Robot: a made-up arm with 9 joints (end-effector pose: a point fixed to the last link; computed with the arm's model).
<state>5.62 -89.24 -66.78 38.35 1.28 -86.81 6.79 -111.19 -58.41</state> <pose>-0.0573 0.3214 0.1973 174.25 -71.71 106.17</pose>
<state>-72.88 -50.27 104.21 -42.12 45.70 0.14 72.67 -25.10 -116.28</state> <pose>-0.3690 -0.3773 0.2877 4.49 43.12 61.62</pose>
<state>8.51 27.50 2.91 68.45 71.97 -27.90 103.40 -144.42 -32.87</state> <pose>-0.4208 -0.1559 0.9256 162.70 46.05 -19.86</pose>
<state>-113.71 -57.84 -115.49 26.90 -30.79 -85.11 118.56 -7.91 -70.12</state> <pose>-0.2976 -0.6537 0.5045 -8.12 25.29 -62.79</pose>
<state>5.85 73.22 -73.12 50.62 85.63 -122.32 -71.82 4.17 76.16</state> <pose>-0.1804 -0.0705 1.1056 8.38 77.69 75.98</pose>
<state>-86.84 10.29 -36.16 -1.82 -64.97 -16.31 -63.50 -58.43 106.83</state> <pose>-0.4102 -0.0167 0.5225 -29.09 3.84 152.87</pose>
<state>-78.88 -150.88 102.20 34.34 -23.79 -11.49 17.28 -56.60 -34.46</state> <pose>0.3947 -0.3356 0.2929 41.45 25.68 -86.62</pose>
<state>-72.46 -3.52 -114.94 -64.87 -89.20 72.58 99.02 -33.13 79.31</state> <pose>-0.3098 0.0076 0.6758 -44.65 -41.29 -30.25</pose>
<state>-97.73 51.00 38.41 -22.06 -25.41 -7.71 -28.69 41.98 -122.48</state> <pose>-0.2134 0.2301 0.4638 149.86 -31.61 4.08</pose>
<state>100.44 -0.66 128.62 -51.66 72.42 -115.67 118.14 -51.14 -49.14</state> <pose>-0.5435 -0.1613 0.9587 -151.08 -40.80 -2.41</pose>
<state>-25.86 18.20 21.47 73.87 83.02 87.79 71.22 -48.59 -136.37</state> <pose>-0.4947 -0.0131 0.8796 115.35 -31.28 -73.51</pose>
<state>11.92 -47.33 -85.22 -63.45 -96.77 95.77 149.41 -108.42 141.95</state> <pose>-0.1987 -0.0334 0.4455 107.70 -22.01 -9.12</pose>
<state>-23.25 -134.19 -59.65 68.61 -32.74 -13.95 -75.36 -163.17 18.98</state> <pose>0.1396 0.0658 0.2073 -167.23 -36.21 151.11</pose>
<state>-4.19 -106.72 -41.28 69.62 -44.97 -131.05 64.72 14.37 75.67</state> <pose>0.1816 0.3389 0.1992 70.05 5.85 123.04</pose>
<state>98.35 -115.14 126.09 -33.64 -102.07 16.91 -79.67 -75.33 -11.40</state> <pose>0.1874 -0.0679 0.9951 -111.50 -15.68 -144.83</pose>
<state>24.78 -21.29 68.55 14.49 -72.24 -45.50 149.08 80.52 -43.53</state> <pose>-0.2488 -0.0272 0.5264 -160.82 -2.65 -117.25</pose>
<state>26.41 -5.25 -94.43 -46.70 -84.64 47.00 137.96 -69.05 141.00</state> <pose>-0.2474 -0.0962 0.6673 88.46 61.61 34.56</pose>
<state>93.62 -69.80 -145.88 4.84 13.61 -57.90 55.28 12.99 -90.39</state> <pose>-0.1096 0.3616 0.9694 168.82 -24.99 -24.90</pose>
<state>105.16 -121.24 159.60 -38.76 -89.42 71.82 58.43 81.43 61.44</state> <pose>0.2286 -0.1033 0.8875 153.38 -37.95 -98.12</pose>
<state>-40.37 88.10 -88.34 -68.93 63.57 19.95 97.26 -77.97 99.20</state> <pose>-0.1224 0.5775 0.8985 108.81 15.34 158.14</pose>
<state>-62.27 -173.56 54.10 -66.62 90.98 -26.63 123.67 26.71 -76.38</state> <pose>0.7150 0.0757 0.1824 3.63 62.08 100.92</pose>
